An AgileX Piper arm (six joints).
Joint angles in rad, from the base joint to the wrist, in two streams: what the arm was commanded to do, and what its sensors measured. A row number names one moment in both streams.
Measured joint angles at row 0:
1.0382, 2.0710, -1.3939, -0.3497, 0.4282, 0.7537
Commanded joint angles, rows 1 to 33:
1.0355, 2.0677, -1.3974, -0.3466, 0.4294, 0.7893
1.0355, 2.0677, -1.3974, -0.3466, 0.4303, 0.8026
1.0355, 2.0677, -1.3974, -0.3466, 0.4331, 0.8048
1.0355, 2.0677, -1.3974, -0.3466, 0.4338, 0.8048
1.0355, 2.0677, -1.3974, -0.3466, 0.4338, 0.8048
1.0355, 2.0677, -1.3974, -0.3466, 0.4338, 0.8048
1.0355, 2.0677, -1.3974, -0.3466, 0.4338, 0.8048
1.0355, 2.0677, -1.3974, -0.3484, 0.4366, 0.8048
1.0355, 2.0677, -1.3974, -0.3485, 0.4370, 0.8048
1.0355, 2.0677, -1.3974, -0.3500, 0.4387, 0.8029
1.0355, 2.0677, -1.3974, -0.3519, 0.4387, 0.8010
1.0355, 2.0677, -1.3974, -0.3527, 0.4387, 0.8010
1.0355, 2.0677, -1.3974, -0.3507, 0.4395, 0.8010
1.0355, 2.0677, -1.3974, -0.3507, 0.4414, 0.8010
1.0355, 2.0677, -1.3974, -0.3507, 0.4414, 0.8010
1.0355, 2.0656, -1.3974, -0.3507, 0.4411, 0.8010
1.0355, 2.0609, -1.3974, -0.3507, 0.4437, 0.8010
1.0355, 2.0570, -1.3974, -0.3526, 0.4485, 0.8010
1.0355, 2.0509, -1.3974, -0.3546, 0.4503, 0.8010
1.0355, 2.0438, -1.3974, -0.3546, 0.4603, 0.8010
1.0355, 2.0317, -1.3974, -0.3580, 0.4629, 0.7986
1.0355, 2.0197, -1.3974, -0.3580, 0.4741, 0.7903
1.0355, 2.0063, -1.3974, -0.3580, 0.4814, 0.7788
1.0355, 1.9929, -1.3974, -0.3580, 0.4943, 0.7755
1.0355, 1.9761, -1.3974, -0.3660, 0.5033, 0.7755
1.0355, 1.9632, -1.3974, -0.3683, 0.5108, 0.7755
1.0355, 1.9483, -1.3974, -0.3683, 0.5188, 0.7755
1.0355, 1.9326, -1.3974, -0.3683, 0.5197, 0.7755
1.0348, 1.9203, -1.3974, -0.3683, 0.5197, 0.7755
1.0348, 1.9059, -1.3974, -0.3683, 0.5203, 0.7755
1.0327, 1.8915, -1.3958, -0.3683, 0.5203, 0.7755
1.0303, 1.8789, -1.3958, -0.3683, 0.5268, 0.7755
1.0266, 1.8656, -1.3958, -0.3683, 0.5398, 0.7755
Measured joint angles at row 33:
1.0382, 1.9273, -1.3939, -0.3599, 0.5184, 0.7824
